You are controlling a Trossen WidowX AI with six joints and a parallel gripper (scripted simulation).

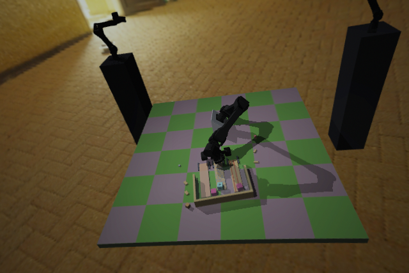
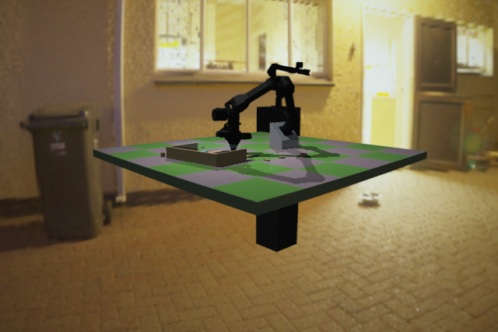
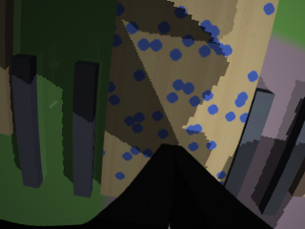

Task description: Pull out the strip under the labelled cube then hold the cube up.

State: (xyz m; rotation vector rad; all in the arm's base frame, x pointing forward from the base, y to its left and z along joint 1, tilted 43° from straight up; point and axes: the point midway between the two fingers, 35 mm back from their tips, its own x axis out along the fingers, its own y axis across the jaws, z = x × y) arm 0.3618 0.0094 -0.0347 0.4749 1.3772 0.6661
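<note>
My gripper tip is 190 mm short of the labelled cube, 20 mm to the right of it and 10 mm below it.
</note>
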